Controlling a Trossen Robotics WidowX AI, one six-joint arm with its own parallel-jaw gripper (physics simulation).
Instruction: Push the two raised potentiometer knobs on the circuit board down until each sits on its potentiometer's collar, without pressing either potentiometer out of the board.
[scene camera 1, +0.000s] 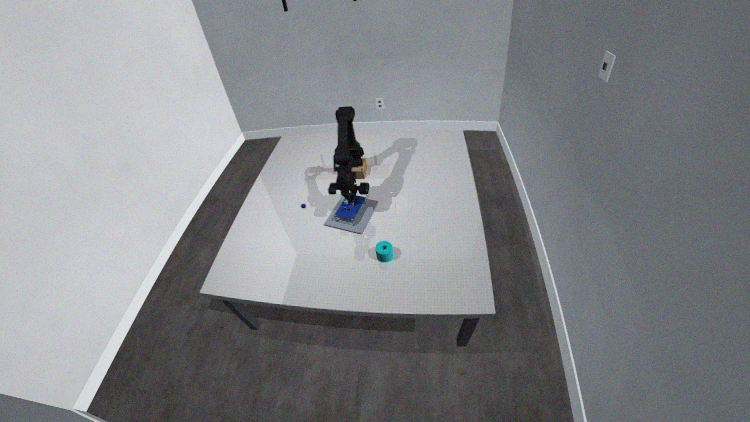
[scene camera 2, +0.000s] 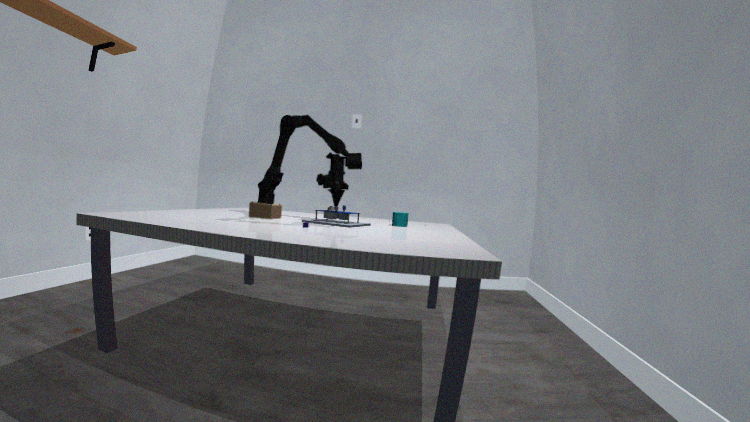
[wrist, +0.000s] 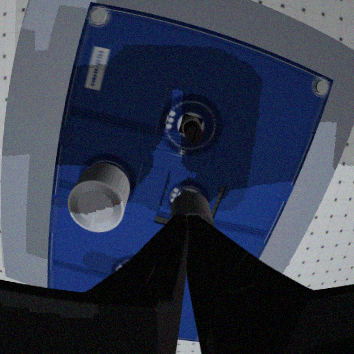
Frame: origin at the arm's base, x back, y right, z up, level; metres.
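Seen in the pictures: gripper, fingertip midpoint: (scene camera 1: 351, 201) (scene camera 2: 335, 206) (wrist: 185, 226); arm's base, link origin: (scene camera 1: 356, 163) (scene camera 2: 265, 203).
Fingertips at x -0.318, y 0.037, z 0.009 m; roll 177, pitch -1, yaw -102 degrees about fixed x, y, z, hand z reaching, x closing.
Observation:
Offsets run from my fingertips to a thing's top centre. "*": to the spot under its first point. Level surfaces: height alone.
The blue circuit board (scene camera 1: 358, 202) (wrist: 285, 130) stands on posts above a grey base plate (scene camera 1: 365, 223) (scene camera 2: 360, 224) (wrist: 324, 137). My gripper (scene camera 1: 351, 202) (scene camera 2: 336, 205) (wrist: 185, 226) is shut and empty, pointing down. In the wrist view its tips overlap the top of a dark grey knob {dy -0.002, dx -0.003, dz +0.000 m} (wrist: 189, 201); I cannot tell whether they press on it. A wide light-grey cylinder {* dy +0.024, dx +0.019, dz +0.001 m} (wrist: 102, 192) stands left of it, upright. A small dark shaft {dy -0.008, dx +0.030, dz -0.005 m} (wrist: 192, 128) stands in a ringed collar beyond the dark knob. Another round part (wrist: 122, 265) is mostly hidden by the left finger. Knob heights above their collars cannot be judged.
A teal cylinder {dy -0.124, dx -0.288, dz -0.010 m} (scene camera 1: 383, 251) (scene camera 2: 400, 219) stands on the table {dz -0.070 m} (scene camera 1: 440, 236) (scene camera 2: 419, 244) beyond the board from the arm. A small dark-blue object {dy +0.265, dx +0.086, dz -0.056 m} (scene camera 1: 303, 205) (scene camera 2: 305, 224) lies beside the plate. The arm's wooden base block (scene camera 1: 361, 169) (scene camera 2: 265, 210) is behind the board.

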